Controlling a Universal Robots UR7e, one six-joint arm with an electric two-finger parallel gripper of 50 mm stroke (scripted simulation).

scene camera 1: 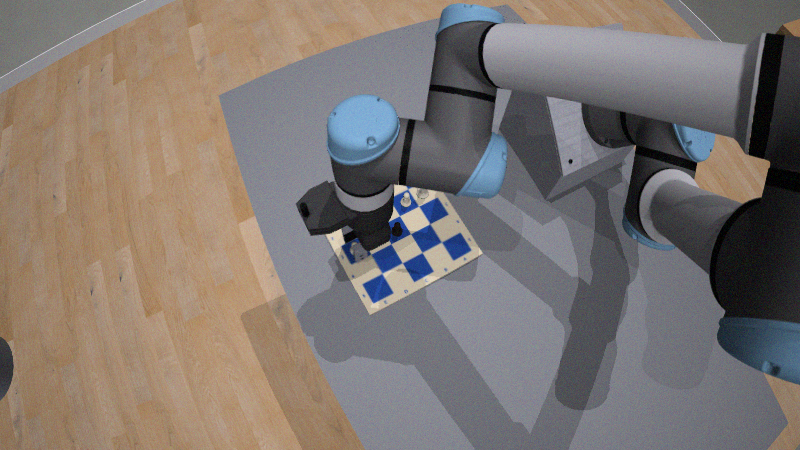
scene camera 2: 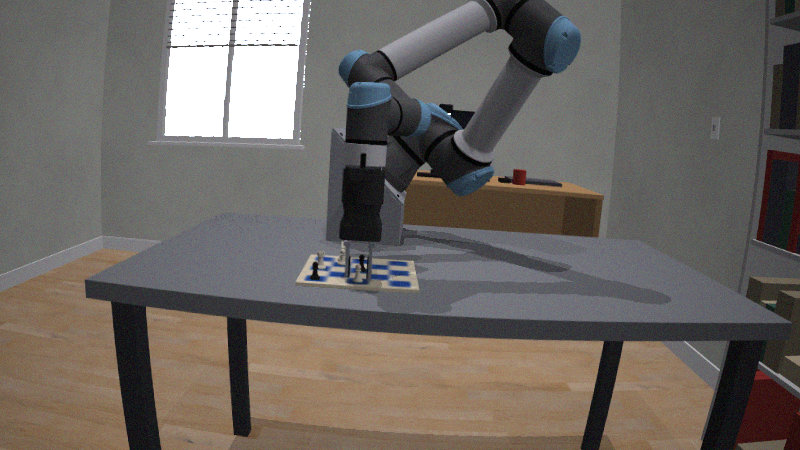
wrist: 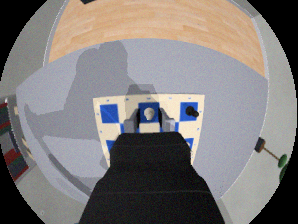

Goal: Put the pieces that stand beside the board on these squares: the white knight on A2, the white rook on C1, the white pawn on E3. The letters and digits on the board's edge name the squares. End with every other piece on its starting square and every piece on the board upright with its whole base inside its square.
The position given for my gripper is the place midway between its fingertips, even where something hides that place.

I see my gripper (scene camera 2: 357, 276) and a chessboard (scene camera 1: 434, 242).
The chessboard shows as well in scene camera 2 (scene camera 2: 388, 275) and in the wrist view (wrist: 110, 112). My gripper also shows in scene camera 1 (scene camera 1: 355, 248) and in the wrist view (wrist: 149, 114).
